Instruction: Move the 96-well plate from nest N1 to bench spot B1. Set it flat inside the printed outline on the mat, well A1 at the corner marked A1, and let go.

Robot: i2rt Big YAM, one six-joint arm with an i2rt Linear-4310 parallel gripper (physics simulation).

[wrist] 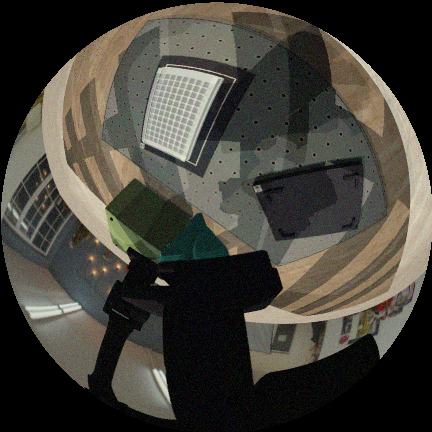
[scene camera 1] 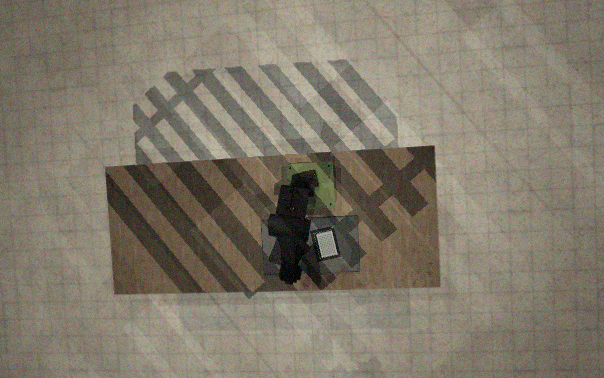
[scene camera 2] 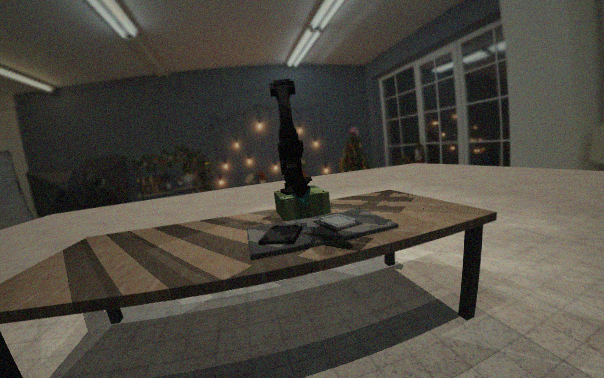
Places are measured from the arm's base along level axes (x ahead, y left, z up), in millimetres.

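Pixels of known places: gripper, fingertip midpoint: (wrist: 199,216) (scene camera 2: 306,205); arm's base at its link origin: (wrist: 147,262) (scene camera 1: 305,180).
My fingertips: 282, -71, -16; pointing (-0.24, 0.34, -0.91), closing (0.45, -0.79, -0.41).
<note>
For each thing: its middle in the pictures, then the offset to it from my fingertips, as dx, dy, dz. Level surfaces: height alone.
- white 96-well plate at the middle of its body: (wrist: 172,111) (scene camera 2: 337,220) (scene camera 1: 326,244) +70, +98, -70
- grey perforated mat at its surface level: dz -79
- dark nest at the middle of its body: (wrist: 316,208) (scene camera 2: 281,233) (scene camera 1: 284,250) +56, -135, -70
- long wooden table at its surface level: dz -92
The white 96-well plate (scene camera 1: 326,243) (scene camera 2: 338,220) (wrist: 181,111) lies flat on a dark patch with a thin white printed outline, on the right part of the grey perforated mat (scene camera 1: 348,265) (scene camera 2: 377,223) (wrist: 282,132). In the wrist view the outline shows along two of its sides. The dark nest (scene camera 2: 280,235) (wrist: 310,197) lies empty on the left part of the mat; in the overhead view the arm hides it. My gripper (scene camera 2: 282,87) (wrist: 199,216) is shut on nothing. It is raised high above the table, far from the plate.
The arm stands on a green base block (scene camera 1: 323,190) (scene camera 2: 294,206) (wrist: 137,225) just behind the mat. The mat sits on a long wooden table (scene camera 1: 171,227) (scene camera 2: 171,252) crossed by striped shadows.
</note>
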